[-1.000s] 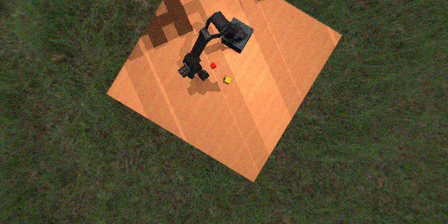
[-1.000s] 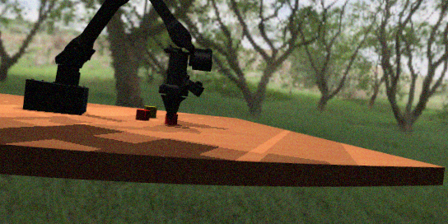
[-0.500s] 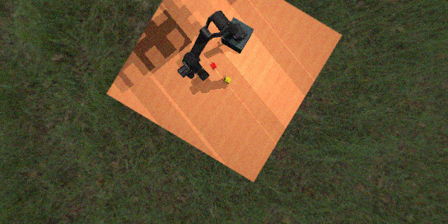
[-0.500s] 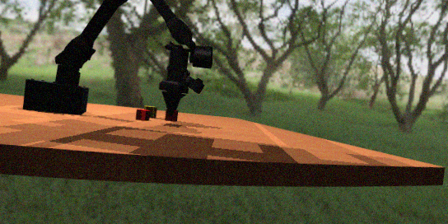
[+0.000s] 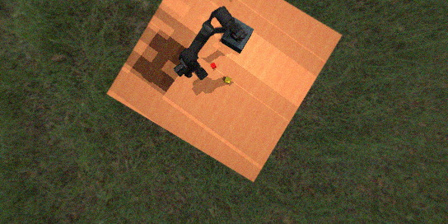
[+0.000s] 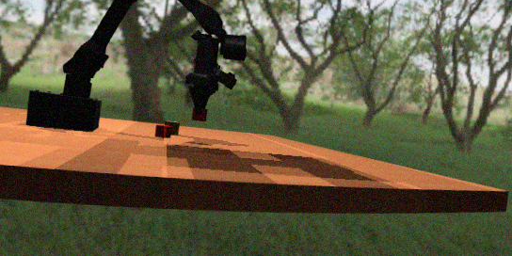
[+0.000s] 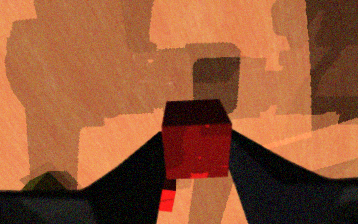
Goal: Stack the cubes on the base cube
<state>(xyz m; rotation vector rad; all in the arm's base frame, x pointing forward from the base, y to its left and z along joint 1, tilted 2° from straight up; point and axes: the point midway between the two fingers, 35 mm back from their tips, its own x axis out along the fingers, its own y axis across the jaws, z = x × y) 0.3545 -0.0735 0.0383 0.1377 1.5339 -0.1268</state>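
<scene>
Now: gripper tip 80 mm past the yellow base cube, 210 mm to the right of it and 60 mm above it. Round my gripper tip: red cube: right at my gripper tip.
</scene>
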